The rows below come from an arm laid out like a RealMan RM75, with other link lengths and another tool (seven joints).
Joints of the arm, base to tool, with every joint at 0 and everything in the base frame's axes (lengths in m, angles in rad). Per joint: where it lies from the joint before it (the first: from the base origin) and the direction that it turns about. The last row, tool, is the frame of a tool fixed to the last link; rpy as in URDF.
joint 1: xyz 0 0 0.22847 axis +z
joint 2: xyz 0 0 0 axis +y
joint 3: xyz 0 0 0.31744 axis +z
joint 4: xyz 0 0 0 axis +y
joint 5: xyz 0 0 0.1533 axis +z
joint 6: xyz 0 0 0 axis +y
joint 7: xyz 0 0 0.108 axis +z
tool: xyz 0.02 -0.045 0.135 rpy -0.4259 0 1.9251
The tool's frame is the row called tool.
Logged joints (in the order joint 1, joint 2, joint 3, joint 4, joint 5, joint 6, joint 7), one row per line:
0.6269 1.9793 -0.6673 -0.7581 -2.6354 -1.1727 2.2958
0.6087 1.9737 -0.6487 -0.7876 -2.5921 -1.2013 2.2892
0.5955 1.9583 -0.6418 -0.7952 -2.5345 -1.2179 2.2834
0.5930 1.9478 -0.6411 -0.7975 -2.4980 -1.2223 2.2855
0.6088 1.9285 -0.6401 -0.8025 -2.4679 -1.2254 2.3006
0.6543 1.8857 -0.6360 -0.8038 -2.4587 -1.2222 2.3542
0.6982 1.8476 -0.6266 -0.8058 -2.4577 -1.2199 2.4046
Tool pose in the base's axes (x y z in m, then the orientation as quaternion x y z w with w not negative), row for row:
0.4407 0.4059 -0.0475 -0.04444 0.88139 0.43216 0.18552
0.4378 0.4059 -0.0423 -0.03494 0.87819 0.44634 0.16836
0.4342 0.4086 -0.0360 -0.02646 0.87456 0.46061 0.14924
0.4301 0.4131 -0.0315 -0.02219 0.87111 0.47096 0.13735
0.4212 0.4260 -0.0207 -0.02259 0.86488 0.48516 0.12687
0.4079 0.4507 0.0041 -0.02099 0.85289 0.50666 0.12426
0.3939 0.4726 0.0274 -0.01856 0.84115 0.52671 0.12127
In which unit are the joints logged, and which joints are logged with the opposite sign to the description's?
The joints are logged in radians. Opposite sign: none.
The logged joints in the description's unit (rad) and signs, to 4 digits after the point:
0.6269 1.9793 -0.6673 -0.7581 -2.6354 -1.1727 2.2958
0.6087 1.9737 -0.6487 -0.7876 -2.5921 -1.2013 2.2892
0.5955 1.9583 -0.6418 -0.7952 -2.5345 -1.2179 2.2834
0.5930 1.9478 -0.6411 -0.7975 -2.4980 -1.2223 2.2855
0.6088 1.9285 -0.6401 -0.8025 -2.4679 -1.2254 2.3006
0.6543 1.8857 -0.6360 -0.8038 -2.4587 -1.2222 2.3542
0.6982 1.8476 -0.6266 -0.8058 -2.4577 -1.2199 2.4046

